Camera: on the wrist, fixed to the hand. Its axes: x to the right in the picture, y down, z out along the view.
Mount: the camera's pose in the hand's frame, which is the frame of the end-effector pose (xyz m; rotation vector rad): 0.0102 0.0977 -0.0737 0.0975 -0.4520 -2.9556
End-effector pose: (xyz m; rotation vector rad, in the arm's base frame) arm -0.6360 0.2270 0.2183 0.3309 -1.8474 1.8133
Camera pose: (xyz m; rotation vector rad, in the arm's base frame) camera -0.6809 0.3081 0.1377 1.8556 0.1208 -0.4804
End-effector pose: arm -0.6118 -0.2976 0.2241 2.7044 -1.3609 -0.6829
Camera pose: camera -0.6508 -0.3773 0.3090 -1.2276 -2.1542 0.4022
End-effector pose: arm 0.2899 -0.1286 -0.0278 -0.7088 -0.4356 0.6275
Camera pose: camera 0.3019 -0.0982 -0.1462 0.6585 -1.2236 -2.0152
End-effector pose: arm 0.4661 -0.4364 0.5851 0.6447 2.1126 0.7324
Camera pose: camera 0.4200 -0.3817 0.6849 -1.8593 0.6552 -1.0820
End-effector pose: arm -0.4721 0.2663 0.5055 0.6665 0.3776 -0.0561
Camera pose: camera -0.4698 0.3891 0.5066 -0.3969 0.5859 -2.9381
